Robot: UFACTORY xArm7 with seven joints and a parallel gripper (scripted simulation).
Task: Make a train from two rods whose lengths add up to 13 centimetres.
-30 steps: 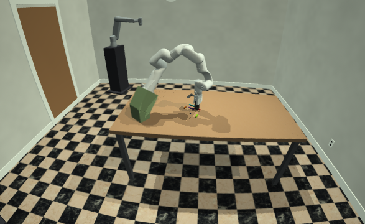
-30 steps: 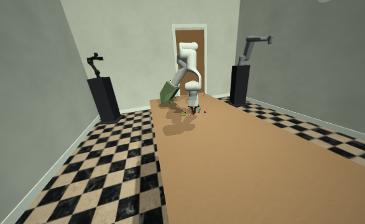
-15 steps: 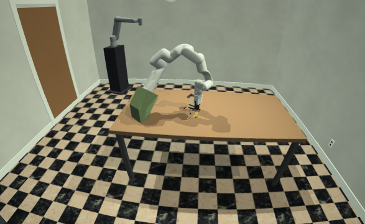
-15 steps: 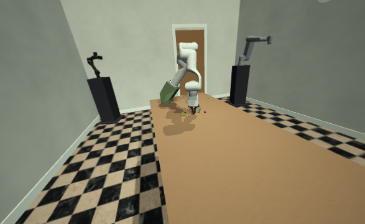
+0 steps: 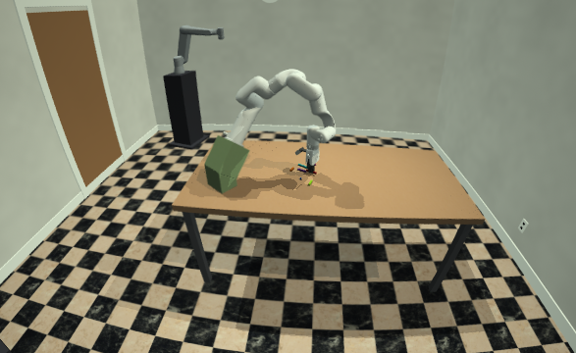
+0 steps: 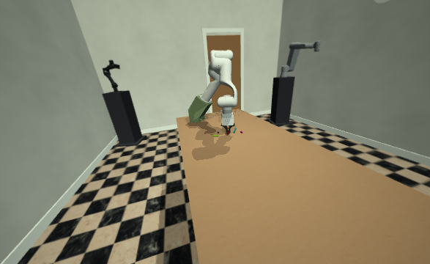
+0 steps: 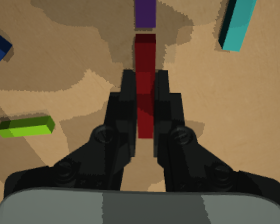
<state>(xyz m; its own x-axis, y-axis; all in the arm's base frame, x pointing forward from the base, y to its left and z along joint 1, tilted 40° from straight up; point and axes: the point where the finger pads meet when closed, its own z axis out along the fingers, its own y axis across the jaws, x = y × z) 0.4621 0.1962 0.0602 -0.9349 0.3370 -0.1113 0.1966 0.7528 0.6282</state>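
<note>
Right now my hand is 2 cm above the red rod. Also, from my hand: small blue rod (4 cm behind, 8 cm to the right, 3 cm below); then purple rod (7 cm behind, 1 cm to the left, 3 cm below); then turquoise rod (6 cm behind, 6 cm to the left, 3 cm below).
</note>
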